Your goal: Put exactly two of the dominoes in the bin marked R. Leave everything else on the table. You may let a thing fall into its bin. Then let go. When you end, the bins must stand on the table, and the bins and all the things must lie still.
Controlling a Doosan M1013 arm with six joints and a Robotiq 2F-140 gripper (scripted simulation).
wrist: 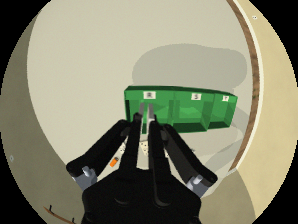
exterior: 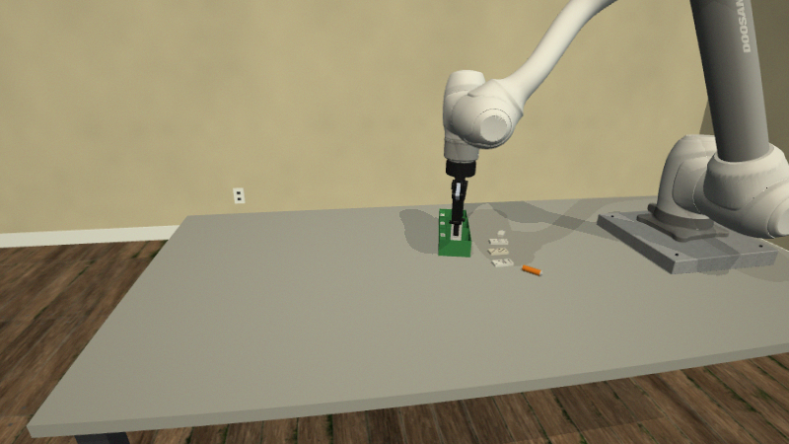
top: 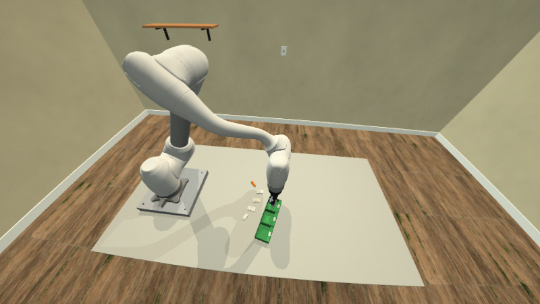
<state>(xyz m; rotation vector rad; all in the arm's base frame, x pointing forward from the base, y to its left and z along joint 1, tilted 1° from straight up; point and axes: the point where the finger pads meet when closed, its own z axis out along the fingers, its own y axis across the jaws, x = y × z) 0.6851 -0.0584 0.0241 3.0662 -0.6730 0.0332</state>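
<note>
My hand is 110 mm past the white domino, 30 mm to the right of it and 40 mm above it. From my hand the other things lie so: white block: 170 mm behind, 80 mm to the right, 50 mm below; then orange cylinder: 150 mm behind, 160 mm to the left, 40 mm below.
</note>
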